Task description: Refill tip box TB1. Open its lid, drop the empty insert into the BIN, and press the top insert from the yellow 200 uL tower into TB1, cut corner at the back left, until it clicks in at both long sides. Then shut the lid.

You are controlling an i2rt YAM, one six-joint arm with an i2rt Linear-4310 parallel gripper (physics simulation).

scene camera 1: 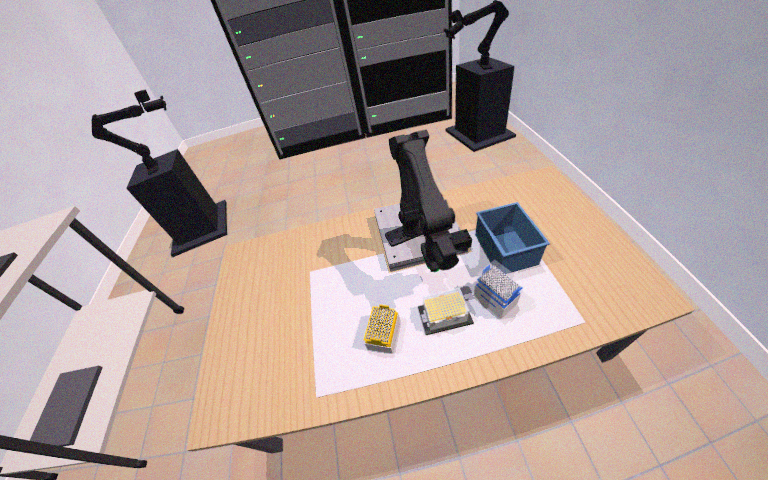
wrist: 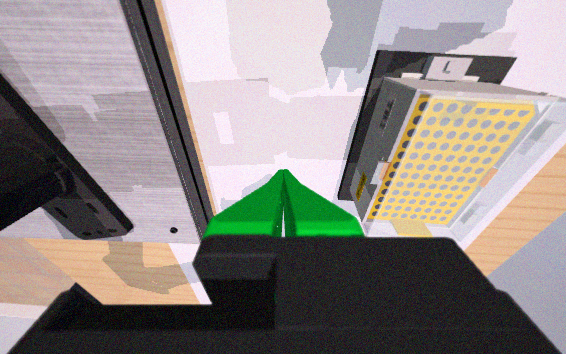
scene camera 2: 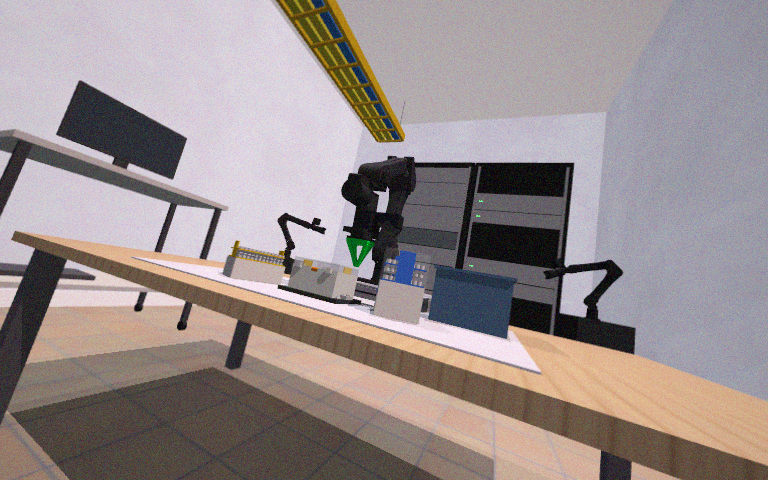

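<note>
Tip box TB1 (scene camera 1: 445, 307) (scene camera 2: 323, 278) (wrist: 450, 160) sits in a dark holder on the white mat. Its clear lid is down, and a yellow insert with rows of holes shows through it. The yellow tower (scene camera 1: 381, 327) (scene camera 2: 254, 267) stands left of TB1 in the first scene view, with tips on top; it does not show in the wrist view. The blue BIN (scene camera 1: 532, 254) (scene camera 2: 471, 302) stands at the back right, beside the arm's base. My gripper (scene camera 2: 357, 264) (wrist: 283, 177) is shut, its green fingertips together and empty, above the mat on the arm-base side of TB1.
A blue tower (scene camera 1: 498, 291) (scene camera 2: 400, 288) with tips stands between TB1 and the BIN. The arm's metal base plate (scene camera 1: 404, 257) (wrist: 100, 150) is behind the white mat (scene camera 1: 339, 362). Two other arms on black pedestals and dark server racks stand beyond the table.
</note>
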